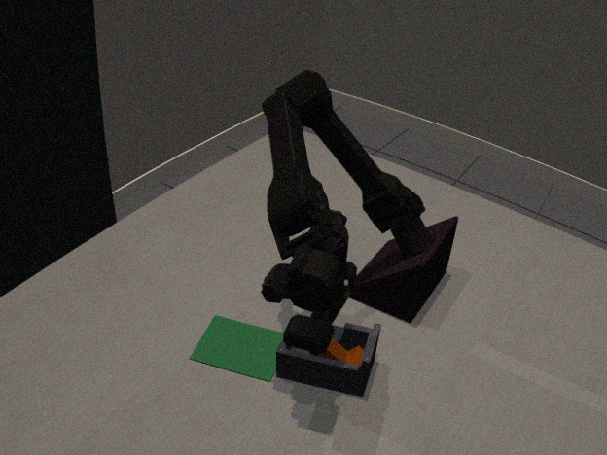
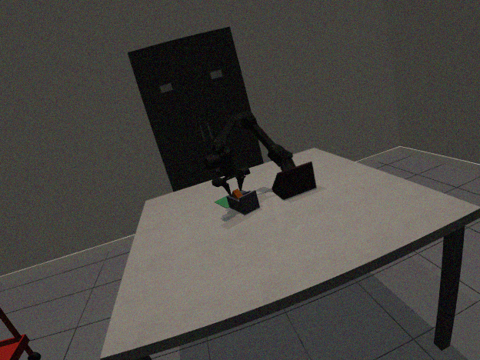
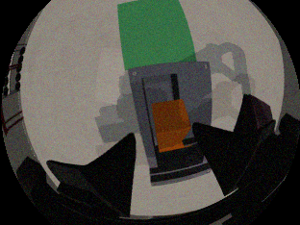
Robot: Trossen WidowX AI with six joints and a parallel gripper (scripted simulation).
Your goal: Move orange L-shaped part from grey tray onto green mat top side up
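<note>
My gripper tip is now 30 mm past the orange L-shaped part, 30 mm to the right of it and 40 mm above it. The rest, counted from my gripper tip: green mat: 20 mm ahead, 140 mm to the right, 100 mm below.
</note>
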